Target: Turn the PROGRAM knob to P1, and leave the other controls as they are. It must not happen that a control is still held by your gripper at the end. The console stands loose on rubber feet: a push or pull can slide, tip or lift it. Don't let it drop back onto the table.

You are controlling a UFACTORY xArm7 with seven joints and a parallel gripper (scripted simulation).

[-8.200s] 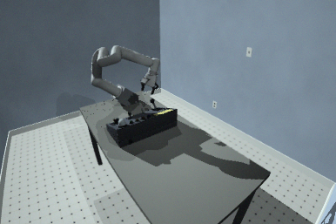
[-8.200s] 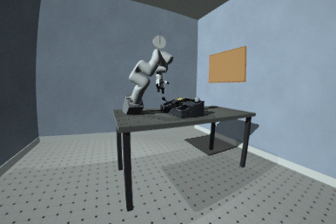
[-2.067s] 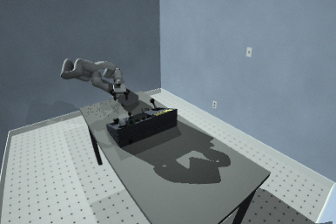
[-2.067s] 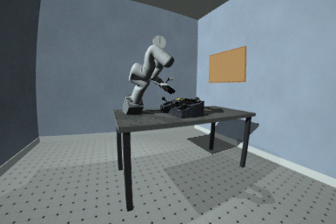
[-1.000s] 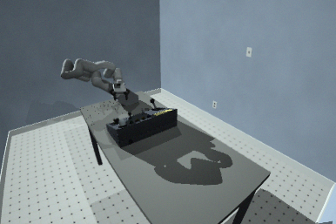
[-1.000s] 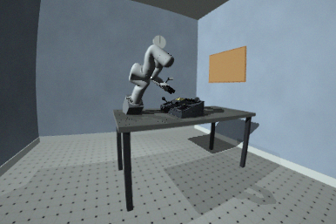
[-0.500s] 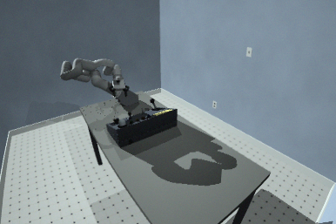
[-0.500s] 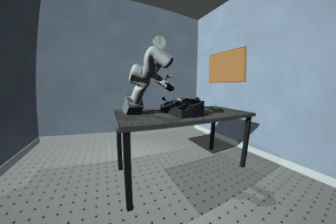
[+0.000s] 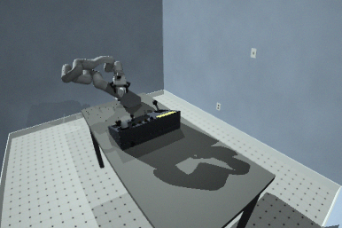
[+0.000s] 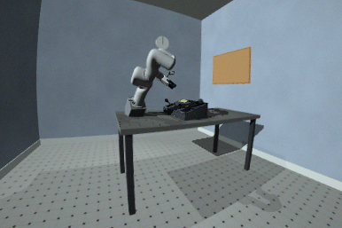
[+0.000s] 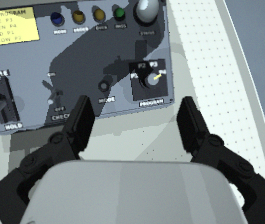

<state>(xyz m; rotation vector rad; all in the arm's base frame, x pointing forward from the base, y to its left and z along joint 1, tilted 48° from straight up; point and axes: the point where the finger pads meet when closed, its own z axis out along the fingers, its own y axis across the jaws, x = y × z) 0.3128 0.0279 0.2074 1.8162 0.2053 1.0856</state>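
Right now my hand is 10 cm short of the mode knob, 2 cm to the right of it and 19 cm above it. The rest, counted from my hand: check switch (11 cm ahead, 14 cm to the left, 20 cm below); dark console (14 cm ahead, 7 cm to the left, 21 cm below); lever (11 cm ahead, 26 cm to the left, 18 cm below).
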